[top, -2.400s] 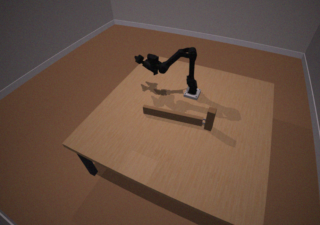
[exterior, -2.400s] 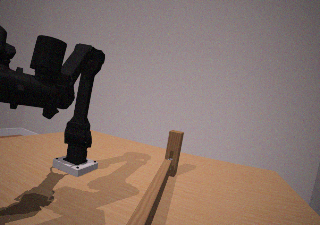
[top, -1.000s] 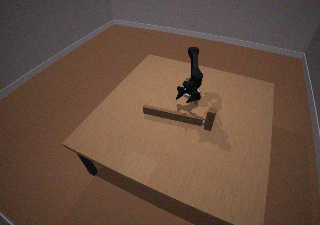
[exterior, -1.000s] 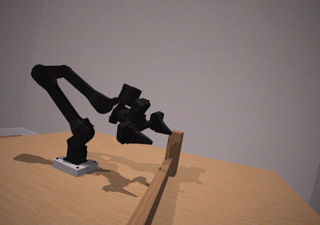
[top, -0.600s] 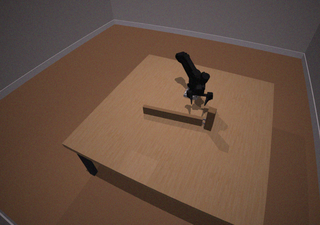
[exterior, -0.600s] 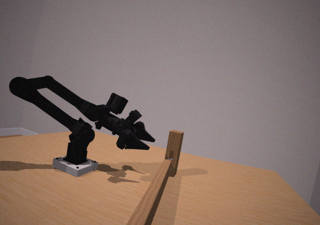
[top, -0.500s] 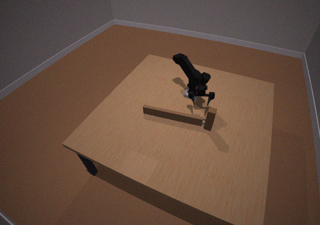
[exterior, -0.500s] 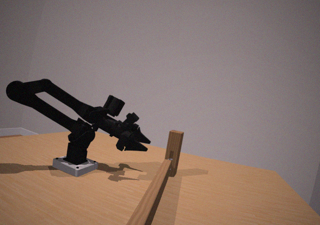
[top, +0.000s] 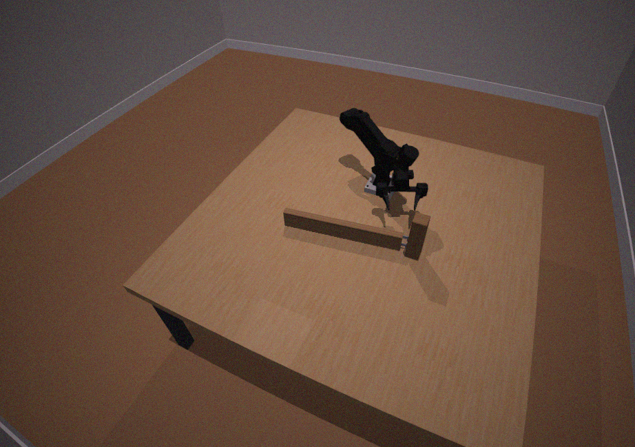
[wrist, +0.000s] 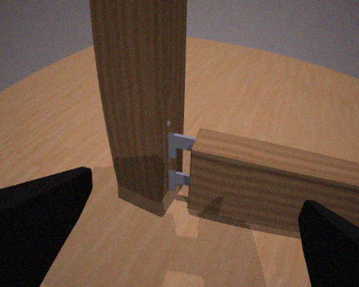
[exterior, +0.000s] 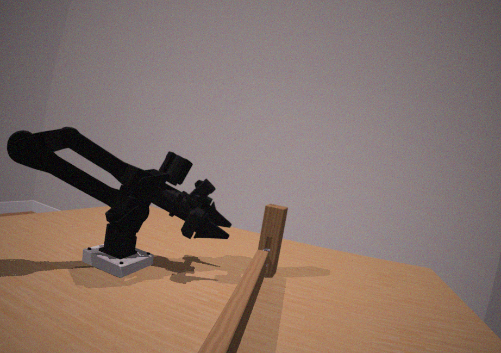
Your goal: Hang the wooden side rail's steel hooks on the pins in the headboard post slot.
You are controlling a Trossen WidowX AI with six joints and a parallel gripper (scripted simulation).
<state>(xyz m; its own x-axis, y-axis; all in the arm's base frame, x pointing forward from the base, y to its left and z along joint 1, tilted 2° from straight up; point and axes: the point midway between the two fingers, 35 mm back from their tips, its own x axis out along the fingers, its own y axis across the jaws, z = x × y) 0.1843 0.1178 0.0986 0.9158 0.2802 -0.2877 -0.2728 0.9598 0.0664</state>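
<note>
The headboard post lies 90 mm ahead of my gripper tip, 80 mm to the left of it and 20 mm below it.
</note>
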